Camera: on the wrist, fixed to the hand. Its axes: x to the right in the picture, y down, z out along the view.
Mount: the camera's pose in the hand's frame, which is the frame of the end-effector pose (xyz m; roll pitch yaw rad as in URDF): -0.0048 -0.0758 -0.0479 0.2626 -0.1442 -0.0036
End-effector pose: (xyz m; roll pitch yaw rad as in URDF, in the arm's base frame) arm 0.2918 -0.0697 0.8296 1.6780 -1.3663 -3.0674
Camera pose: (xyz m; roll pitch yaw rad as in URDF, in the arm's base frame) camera 0.2283 -0.1303 0.8106 2.5014 -1.3060 2.6400
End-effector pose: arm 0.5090 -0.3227 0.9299 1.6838 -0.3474 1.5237
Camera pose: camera 0.4538 -0.3008 0.8625 1.9959 -0.3240 1.3729
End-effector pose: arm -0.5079 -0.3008 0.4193 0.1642 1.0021 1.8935
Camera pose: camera -0.4276 -0.3297 0.3912 0.3932 0.8600 1.8521
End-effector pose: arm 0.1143 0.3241 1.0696 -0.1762 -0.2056 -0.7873
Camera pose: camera 0.0570 0.2639 1.0355 0.0798 -0.3481 -0.7642
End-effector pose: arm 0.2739 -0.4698 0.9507 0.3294 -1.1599 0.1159
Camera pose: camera 0.3421 -0.5185 0.9184 0.7629 -1.2909 -0.0656
